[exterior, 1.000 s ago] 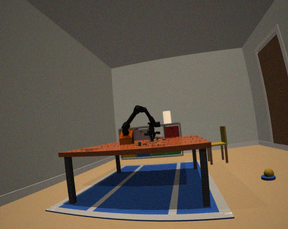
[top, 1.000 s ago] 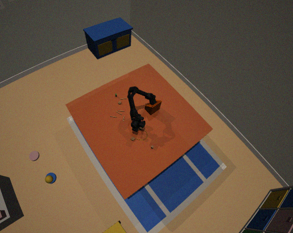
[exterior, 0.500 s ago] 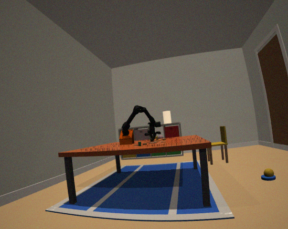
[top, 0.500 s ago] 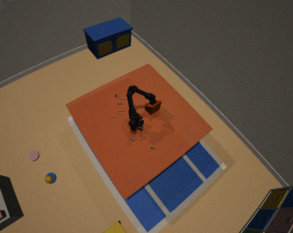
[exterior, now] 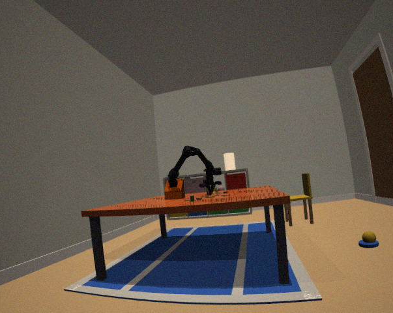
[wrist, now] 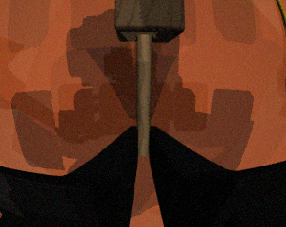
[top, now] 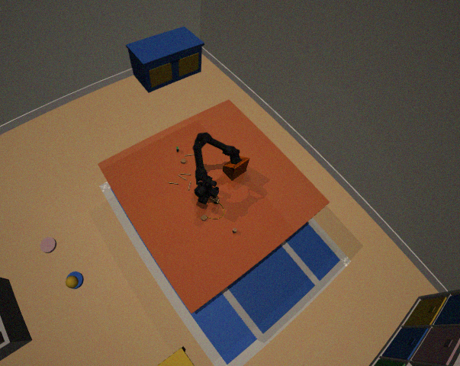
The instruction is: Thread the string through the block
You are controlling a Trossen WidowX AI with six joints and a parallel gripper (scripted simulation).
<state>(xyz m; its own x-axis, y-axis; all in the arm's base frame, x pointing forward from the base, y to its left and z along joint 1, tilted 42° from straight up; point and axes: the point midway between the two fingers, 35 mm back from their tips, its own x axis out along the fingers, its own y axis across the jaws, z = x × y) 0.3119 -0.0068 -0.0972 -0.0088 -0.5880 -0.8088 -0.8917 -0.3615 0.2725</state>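
Now: gripper tip 6 cm to the right of the wooden block, 3 cm past it and 1 cm below it. The rest, counted from my gripper tip: green object 48 cm to the right, 6 cm behind, 1 cm above; thin wooden stick 4 cm to the left, 2 cm behind, 1 cm above.
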